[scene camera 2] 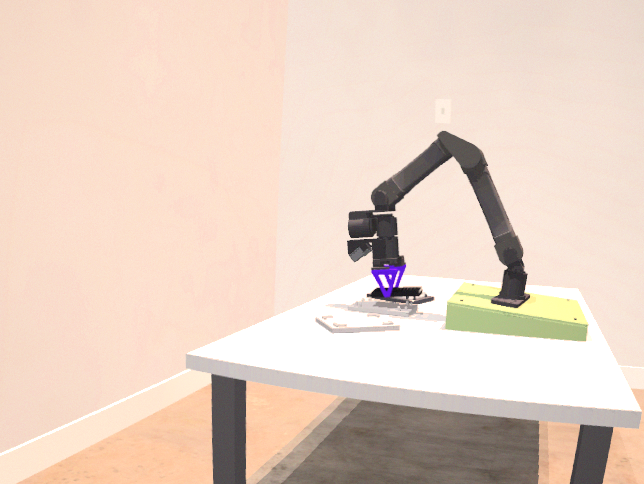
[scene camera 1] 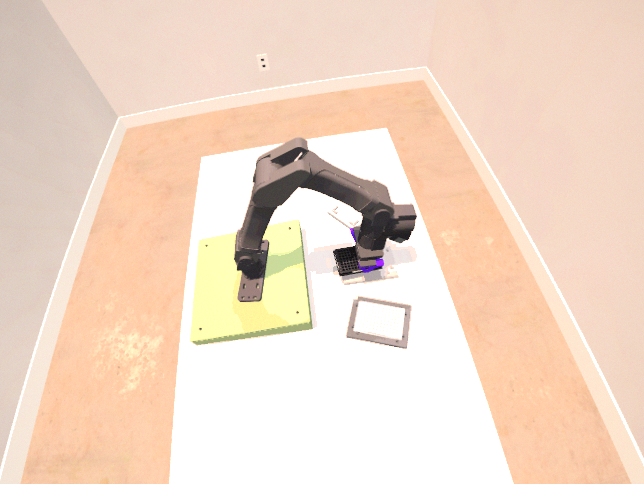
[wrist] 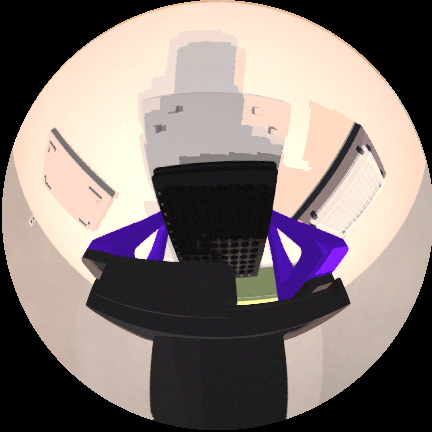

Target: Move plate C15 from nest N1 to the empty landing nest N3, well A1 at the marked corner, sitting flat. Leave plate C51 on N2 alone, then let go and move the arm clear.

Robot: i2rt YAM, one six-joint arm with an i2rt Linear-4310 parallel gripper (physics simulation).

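My gripper (scene camera 1: pixel 365 251) (scene camera 2: pixel 387 283) (wrist: pixel 217 214) has purple fingers and is shut on the two long sides of the black well plate C15 (scene camera 1: pixel 345 260) (scene camera 2: pixel 410 291) (wrist: pixel 217 193). The plate hangs level, low over a pale nest (scene camera 1: pixel 358 279) (scene camera 2: pixel 382 308) (wrist: pixel 209 125) in the middle of the row. I cannot tell if it touches the nest. The white plate C51 (scene camera 1: pixel 379 319) (wrist: pixel 354 189) lies in its dark-framed nest N2 (scene camera 1: pixel 382 302) nearer the camera. A second pale nest (scene camera 1: pixel 338 213) (scene camera 2: pixel 358 323) (wrist: pixel 72 177) lies empty on the other side.
The arm stands on a green base block (scene camera 1: pixel 281 307) (scene camera 2: pixel 515 317) left of the nests on the white table (scene camera 1: pixel 333 406) (scene camera 2: pixel 416 375). The arm's elbow arches high over the table's back half.
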